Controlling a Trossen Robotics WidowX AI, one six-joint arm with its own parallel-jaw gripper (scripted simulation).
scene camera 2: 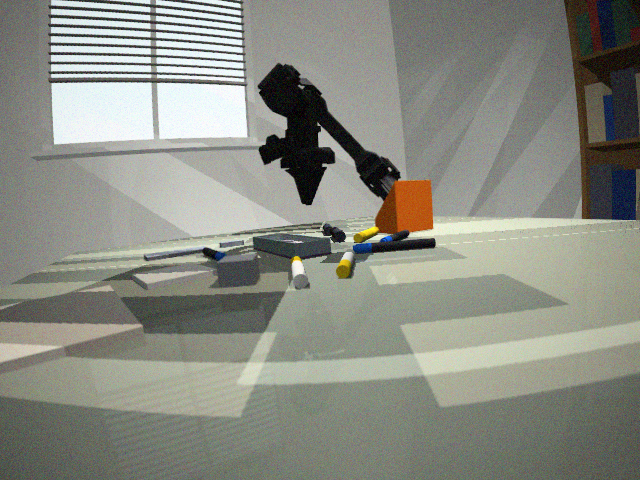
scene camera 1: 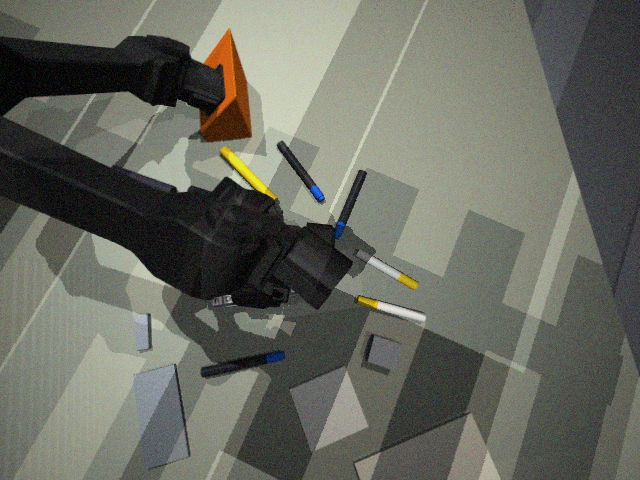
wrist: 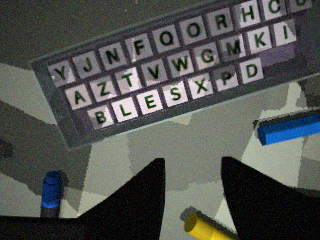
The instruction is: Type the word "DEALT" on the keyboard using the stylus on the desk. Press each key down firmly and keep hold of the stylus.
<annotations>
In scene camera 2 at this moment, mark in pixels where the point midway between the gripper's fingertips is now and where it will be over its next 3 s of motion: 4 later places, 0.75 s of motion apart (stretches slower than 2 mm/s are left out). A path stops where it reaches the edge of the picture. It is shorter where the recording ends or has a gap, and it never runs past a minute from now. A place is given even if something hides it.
My gripper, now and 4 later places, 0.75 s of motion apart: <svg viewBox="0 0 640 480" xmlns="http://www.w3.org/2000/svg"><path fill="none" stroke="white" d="M306 204L302 214L297 214L298 219L298 225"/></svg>
</annotations>
